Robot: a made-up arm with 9 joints.
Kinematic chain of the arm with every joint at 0, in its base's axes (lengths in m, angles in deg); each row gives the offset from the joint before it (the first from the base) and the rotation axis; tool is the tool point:
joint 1: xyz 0 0 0.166 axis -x
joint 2: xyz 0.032 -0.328 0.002 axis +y
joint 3: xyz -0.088 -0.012 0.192 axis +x
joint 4: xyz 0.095 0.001 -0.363 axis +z
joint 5: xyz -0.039 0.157 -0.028 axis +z
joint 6: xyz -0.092 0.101 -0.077 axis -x
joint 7: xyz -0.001 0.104 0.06 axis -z
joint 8: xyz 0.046 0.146 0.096 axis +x
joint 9: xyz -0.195 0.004 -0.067 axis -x
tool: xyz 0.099 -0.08 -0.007
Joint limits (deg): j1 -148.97..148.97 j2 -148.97..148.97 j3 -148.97..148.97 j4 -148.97..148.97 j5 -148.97..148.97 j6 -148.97..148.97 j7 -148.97..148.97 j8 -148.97..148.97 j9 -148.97..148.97
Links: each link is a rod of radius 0.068 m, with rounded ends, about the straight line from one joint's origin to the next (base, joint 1, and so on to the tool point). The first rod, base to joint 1, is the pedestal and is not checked.
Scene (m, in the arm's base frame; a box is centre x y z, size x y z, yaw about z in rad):
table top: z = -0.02
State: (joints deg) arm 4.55 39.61 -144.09 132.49 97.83 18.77 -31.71 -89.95 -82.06
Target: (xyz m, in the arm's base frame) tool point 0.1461 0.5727 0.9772
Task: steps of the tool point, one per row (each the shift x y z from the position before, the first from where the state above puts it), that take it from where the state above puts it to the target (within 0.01 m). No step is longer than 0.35 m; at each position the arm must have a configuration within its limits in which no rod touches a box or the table.
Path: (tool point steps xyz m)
1: -0.0211 0.1669 0.1823
2: -0.0588 0.2342 0.1526
3: -0.1201 0.2769 0.0947
4: -0.1868 0.2695 0.0196

